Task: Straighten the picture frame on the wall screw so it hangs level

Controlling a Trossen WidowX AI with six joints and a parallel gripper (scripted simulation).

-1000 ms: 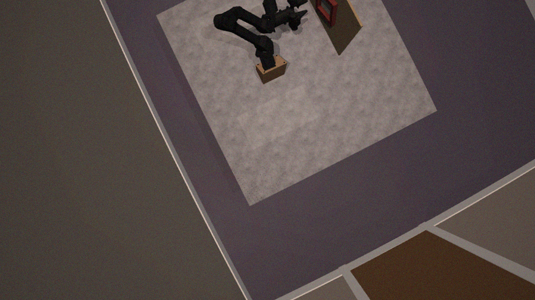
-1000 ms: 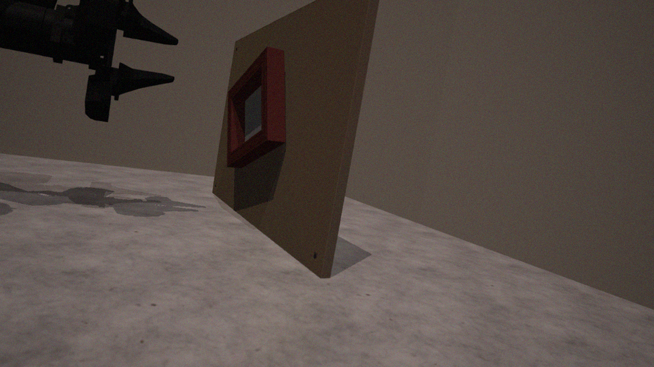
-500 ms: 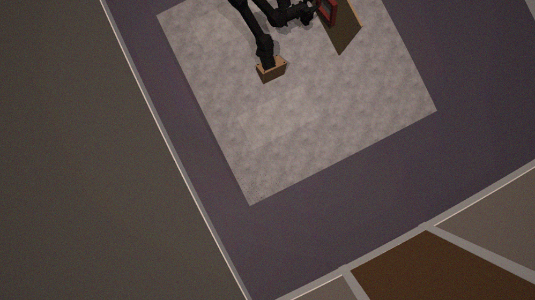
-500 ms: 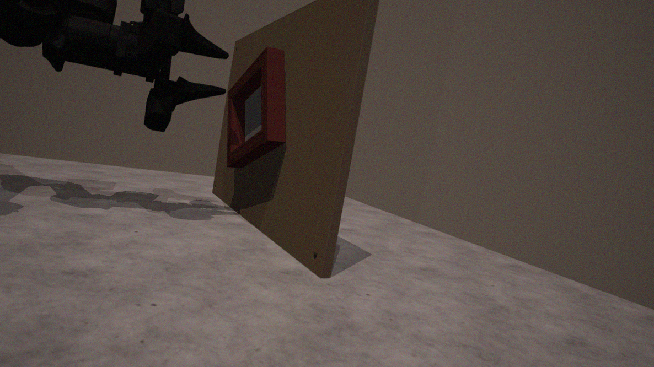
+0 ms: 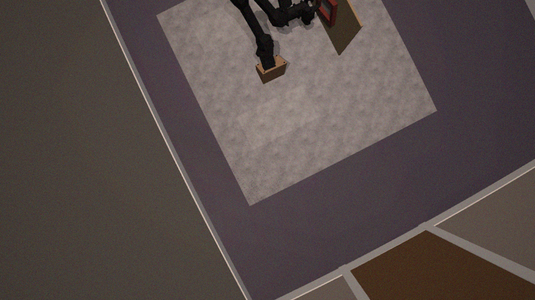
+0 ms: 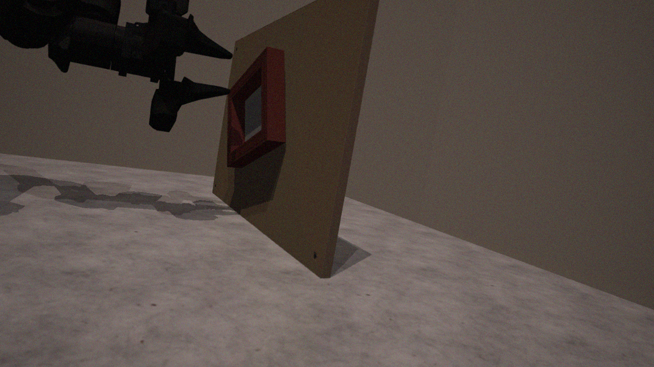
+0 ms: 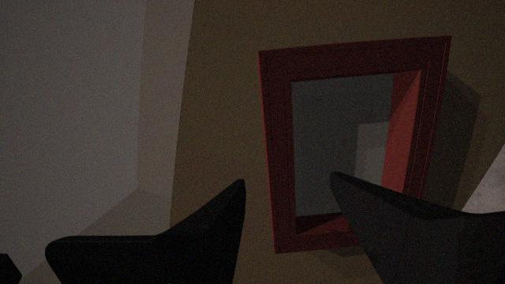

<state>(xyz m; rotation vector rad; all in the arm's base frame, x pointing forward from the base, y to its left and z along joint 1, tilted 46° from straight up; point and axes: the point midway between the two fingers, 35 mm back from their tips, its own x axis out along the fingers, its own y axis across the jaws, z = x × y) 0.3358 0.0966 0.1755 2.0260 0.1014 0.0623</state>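
Right now the red picture frame is 5 cm below my gripper tip, 5 cm ahead of it and 1 cm to the right of it. The rest, counted from my gripper tip: tan wall board 6 cm below, 6 cm ahead, 1 cm to the right.
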